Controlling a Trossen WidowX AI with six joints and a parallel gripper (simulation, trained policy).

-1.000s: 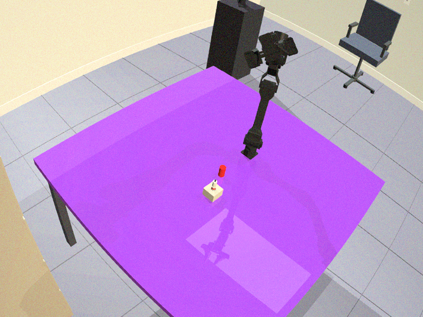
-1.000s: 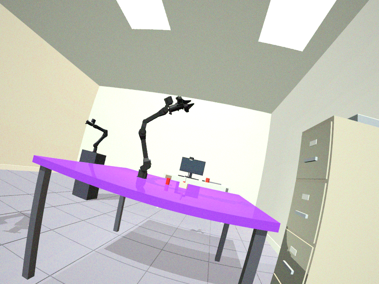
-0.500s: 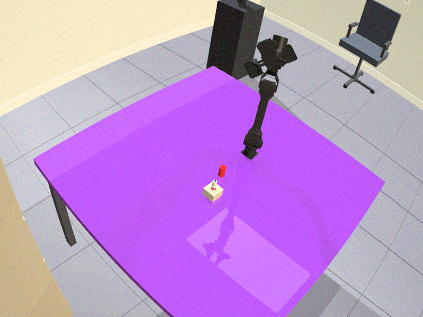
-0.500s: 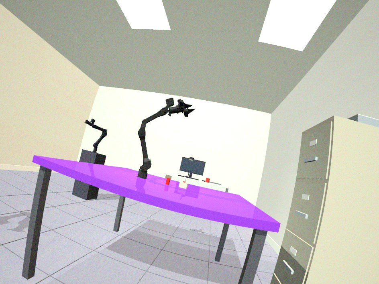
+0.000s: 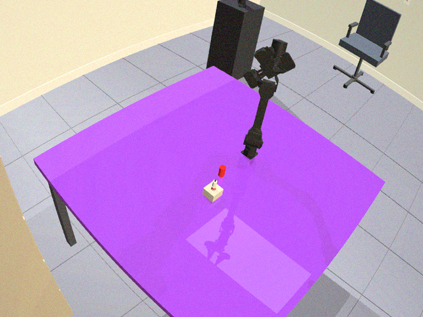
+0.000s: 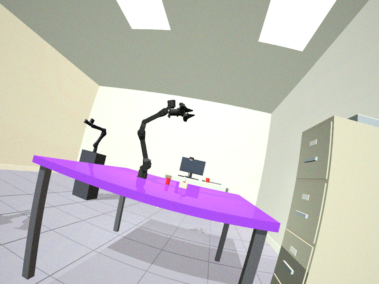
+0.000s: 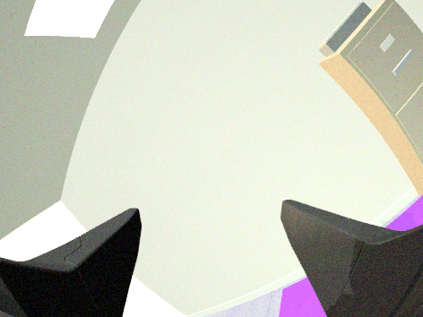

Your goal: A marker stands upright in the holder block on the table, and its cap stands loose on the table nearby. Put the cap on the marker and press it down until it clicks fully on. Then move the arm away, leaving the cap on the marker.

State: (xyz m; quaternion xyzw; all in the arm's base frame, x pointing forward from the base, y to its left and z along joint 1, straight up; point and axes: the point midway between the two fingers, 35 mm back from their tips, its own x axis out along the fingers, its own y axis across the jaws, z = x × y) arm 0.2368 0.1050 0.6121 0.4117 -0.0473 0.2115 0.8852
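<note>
Now: gripper tip 600 mm above the red cap, 110 mm to the left of it and 60 mm past it. Also, from my gripper tip: cream holder block: 600 mm below, 60 mm to the right, 60 mm ahead.
</note>
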